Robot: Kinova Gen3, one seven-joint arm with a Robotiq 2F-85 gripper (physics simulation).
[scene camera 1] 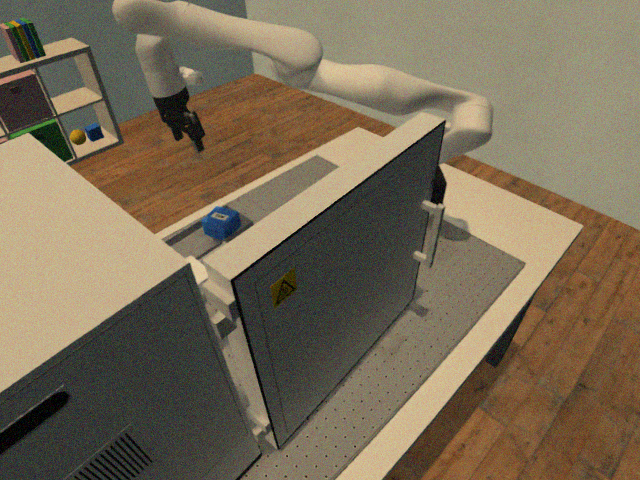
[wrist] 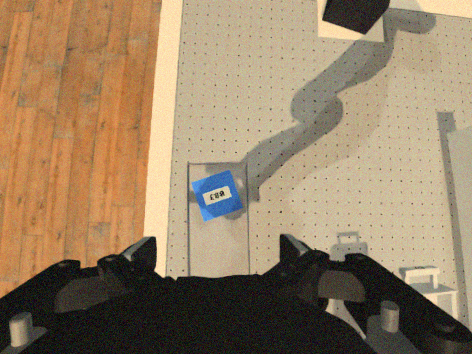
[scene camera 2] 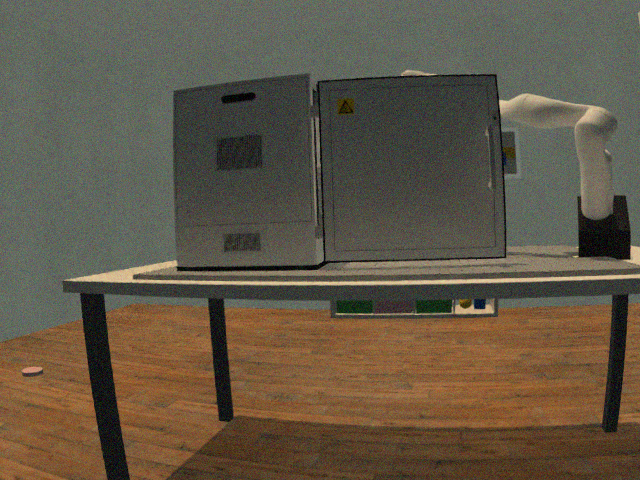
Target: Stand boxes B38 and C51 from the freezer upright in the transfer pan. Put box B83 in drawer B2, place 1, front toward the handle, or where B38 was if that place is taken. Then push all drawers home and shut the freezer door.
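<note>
Box B83 (scene camera 1: 221, 223) (wrist: 217, 195) is blue with a white label on top. It stands in the shallow transfer pan (scene camera 1: 186, 249) (wrist: 188, 245), turned at an angle to its walls. My gripper (scene camera 1: 189, 143) (wrist: 218, 249) is open and empty, high above the pan region, with B83 ahead of the fingertips in the wrist view. The freezer (scene camera 1: 103, 341) (scene camera 2: 242, 198) has its door (scene camera 1: 341, 279) (scene camera 2: 408, 175) swung open. A pale drawer handle (wrist: 421, 271) and part of a pulled-out drawer show at the lower right of the wrist view. B38 and C51 are not visible.
The open door stands upright on the perforated plate (scene camera 1: 372, 382) (wrist: 280, 225), between scene camera 1 and part of the pan. The arm (scene camera 1: 361, 85) (scene camera 2: 542, 109) reaches over behind it. The black robot base (scene camera 2: 603, 227) (wrist: 356, 15) stands on the table.
</note>
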